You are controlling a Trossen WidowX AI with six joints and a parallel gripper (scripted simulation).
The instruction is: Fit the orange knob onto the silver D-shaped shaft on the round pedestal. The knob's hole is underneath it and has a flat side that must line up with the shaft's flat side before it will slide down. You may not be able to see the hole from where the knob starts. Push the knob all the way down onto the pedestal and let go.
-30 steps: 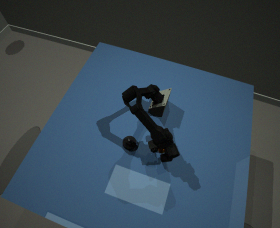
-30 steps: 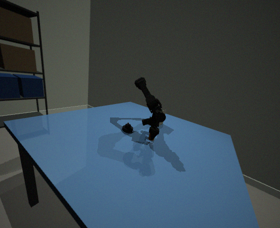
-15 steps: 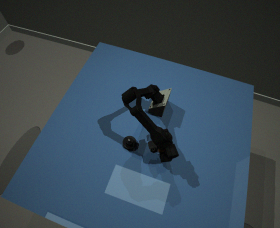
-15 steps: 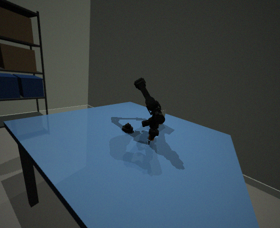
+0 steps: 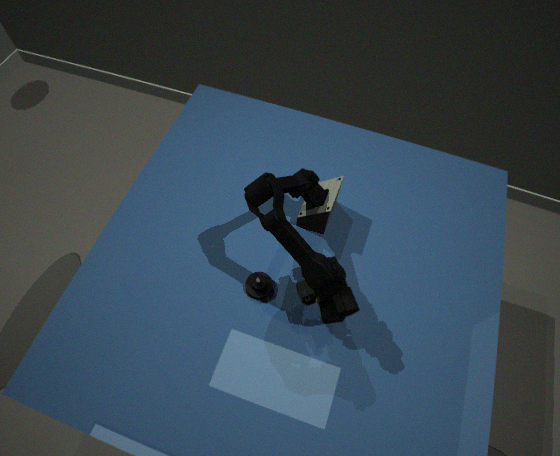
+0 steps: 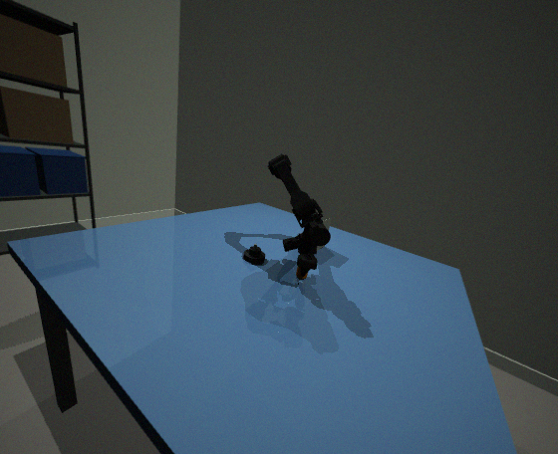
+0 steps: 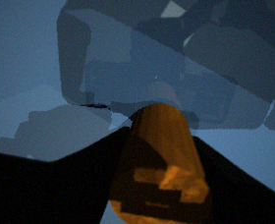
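The round dark pedestal lies 3 cm ahead of my gripper tip, 20 cm to the right of it and 2 cm above it. Round my gripper tip: orange knob (3 cm above).
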